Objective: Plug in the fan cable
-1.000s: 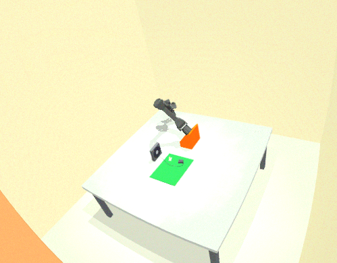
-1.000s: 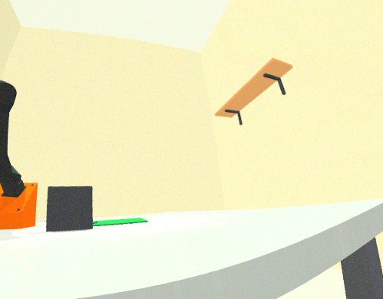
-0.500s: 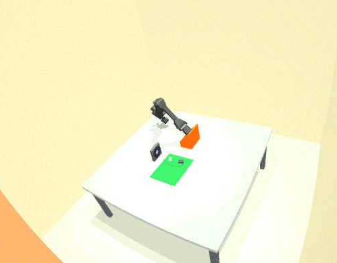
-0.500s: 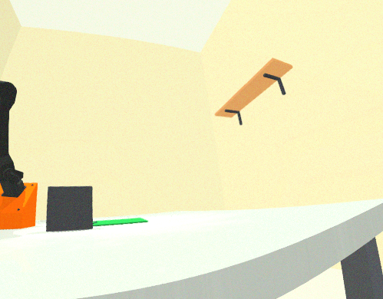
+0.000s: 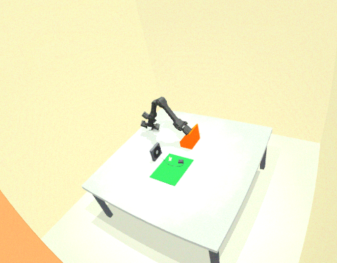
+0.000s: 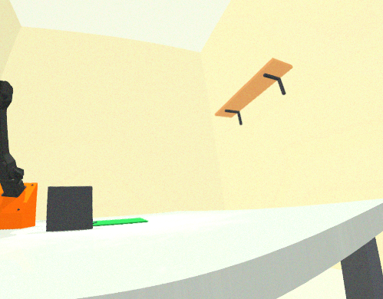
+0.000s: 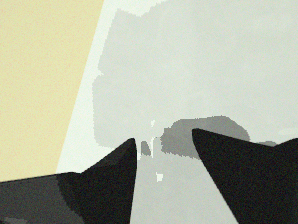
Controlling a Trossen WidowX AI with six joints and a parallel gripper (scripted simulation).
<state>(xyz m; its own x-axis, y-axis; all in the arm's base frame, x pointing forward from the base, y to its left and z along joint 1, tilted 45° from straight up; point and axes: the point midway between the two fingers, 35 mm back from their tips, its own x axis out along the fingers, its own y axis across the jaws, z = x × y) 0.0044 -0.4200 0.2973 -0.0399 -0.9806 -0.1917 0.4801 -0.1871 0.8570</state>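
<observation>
My gripper tip is now 250 mm short of the dark fan plug and 580 mm to the right of it. Also, from my gripper tip: green board: 340 mm ahead, 560 mm to the left, 30 mm below; white four-pin header: 260 mm ahead, 480 mm to the left, 10 mm below; dark square fan: 280 mm ahead, 360 mm to the left, 50 mm above.
</observation>
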